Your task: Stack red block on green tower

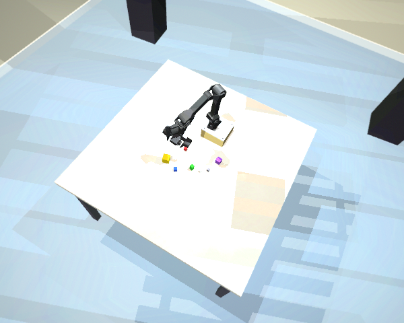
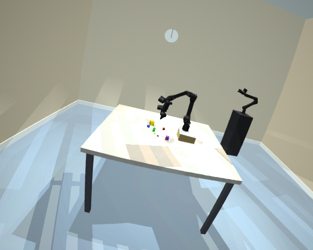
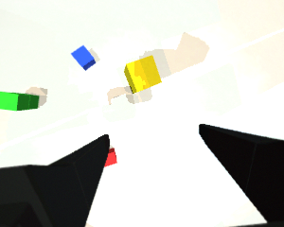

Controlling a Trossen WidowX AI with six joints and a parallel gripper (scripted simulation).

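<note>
Right now my gripper tip is 60 mm past the red block, 60 mm to the right of it and 100 mm above it. Also, from my gripper tip: purple cube 70 mm behind, 300 mm to the left, 100 mm below; then yellow cube 70 mm ahead, 20 mm to the right, 90 mm below; then blue cube 110 mm ahead, 70 mm to the left, 100 mm below.
</note>
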